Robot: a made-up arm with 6 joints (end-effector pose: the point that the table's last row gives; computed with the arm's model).
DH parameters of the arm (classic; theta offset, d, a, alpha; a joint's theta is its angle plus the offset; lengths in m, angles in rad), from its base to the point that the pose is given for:
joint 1: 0 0.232 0 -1.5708
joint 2: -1.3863 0 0.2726 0
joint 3: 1.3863 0 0.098 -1.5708
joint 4: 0 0.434 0 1.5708
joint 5: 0 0 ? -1.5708
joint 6: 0 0.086 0 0
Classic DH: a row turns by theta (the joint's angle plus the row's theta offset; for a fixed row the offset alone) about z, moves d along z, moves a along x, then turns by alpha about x.
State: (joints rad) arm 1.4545 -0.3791 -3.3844 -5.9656 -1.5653 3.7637
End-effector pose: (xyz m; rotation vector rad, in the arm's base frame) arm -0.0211 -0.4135 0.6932 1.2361 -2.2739 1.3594
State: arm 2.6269 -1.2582 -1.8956 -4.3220 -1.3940 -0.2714
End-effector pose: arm 0.3099 -0.0728 0.7444 -1.1002 0.9622 0.9792
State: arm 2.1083 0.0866 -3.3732 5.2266 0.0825 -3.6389
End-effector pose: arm 0.0214 -0.1373 0.9960 0.0835 0.0974 0.5589
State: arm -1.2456 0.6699 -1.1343 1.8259 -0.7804 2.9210
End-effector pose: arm 0.0509 -0.4783 0.0422 2.6106 0.1404 -0.9347
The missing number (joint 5, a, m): 0.067
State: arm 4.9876 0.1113 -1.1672 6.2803 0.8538 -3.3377
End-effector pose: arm 0.1598 -0.5662 0.2935 1.5588 2.5487 -0.2082
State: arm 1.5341 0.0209 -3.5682 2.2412 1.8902 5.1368
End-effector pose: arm -0.0906 -0.2757 0.8674 1.8314 -1.1857 -0.6091
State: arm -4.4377 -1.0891 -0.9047 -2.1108 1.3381 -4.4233
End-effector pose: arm 0.0009 0.2125 0.7349 -1.1826 0.2183 -1.9992
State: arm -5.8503 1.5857 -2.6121 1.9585 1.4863 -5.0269
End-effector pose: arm 0.6663 0.3895 0.0246 -0.9856 1.1296 1.6839
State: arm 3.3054 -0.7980 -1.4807 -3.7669 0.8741 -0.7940
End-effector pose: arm -0.1733 -0.0423 0.8950 0.2751 -0.5016 2.0534
